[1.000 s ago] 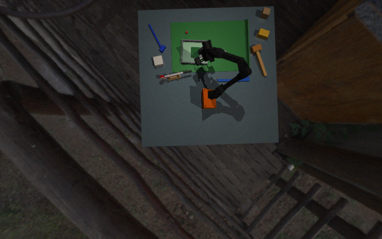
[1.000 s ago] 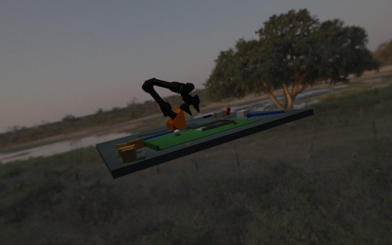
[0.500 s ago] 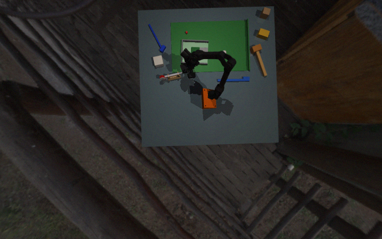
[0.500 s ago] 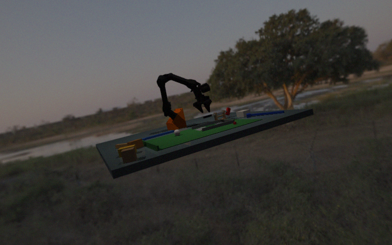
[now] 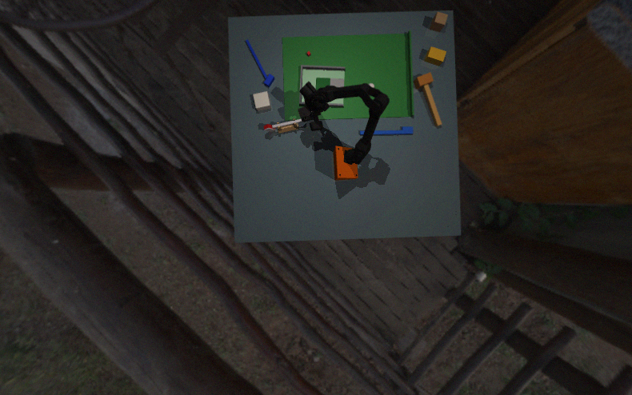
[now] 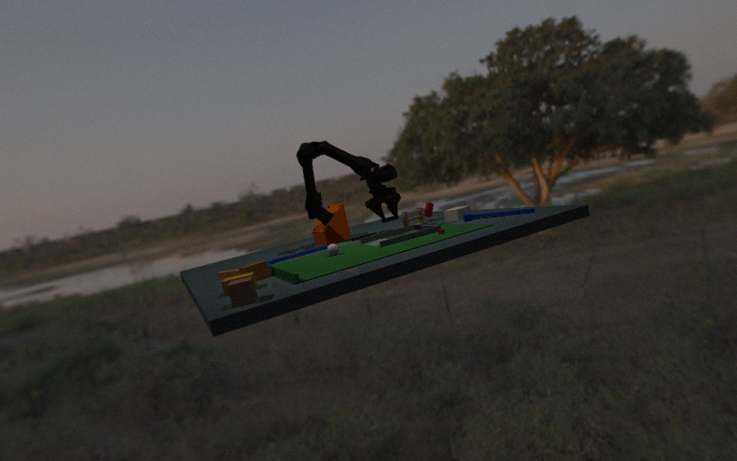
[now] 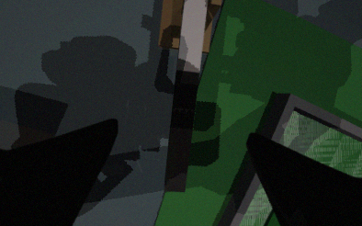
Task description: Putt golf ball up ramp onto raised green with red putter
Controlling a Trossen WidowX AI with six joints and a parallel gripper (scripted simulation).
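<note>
Right now the putter is 40 mm behind my gripper tip, 100 mm to the left of it and 10 mm below it. From my gripper tip the other things lie so: white cube: 80 mm ahead, 280 mm to the left, 40 mm below; then green mat: 280 mm ahead, 190 mm to the right, 60 mm below; then white golf ball: 220 mm ahead, 320 mm to the right, 40 mm below.
</note>
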